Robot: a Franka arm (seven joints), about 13 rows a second.
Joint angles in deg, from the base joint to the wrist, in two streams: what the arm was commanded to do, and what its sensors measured. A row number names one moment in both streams.
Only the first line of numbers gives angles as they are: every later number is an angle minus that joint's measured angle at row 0.
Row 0, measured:
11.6, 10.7, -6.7, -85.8, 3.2, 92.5, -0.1
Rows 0 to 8, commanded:
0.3, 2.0, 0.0, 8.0, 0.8, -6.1, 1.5
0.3, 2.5, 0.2, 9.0, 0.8, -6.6, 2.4
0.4, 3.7, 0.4, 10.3, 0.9, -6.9, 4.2
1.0, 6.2, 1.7, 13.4, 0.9, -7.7, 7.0
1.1, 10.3, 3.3, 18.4, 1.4, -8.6, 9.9
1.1, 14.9, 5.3, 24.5, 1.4, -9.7, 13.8
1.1, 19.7, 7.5, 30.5, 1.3, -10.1, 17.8
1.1, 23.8, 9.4, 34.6, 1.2, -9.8, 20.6
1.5, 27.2, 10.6, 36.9, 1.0, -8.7, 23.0
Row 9, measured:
1.2, 16.0, 8.4, 22.9, 0.6, -6.1, 17.3
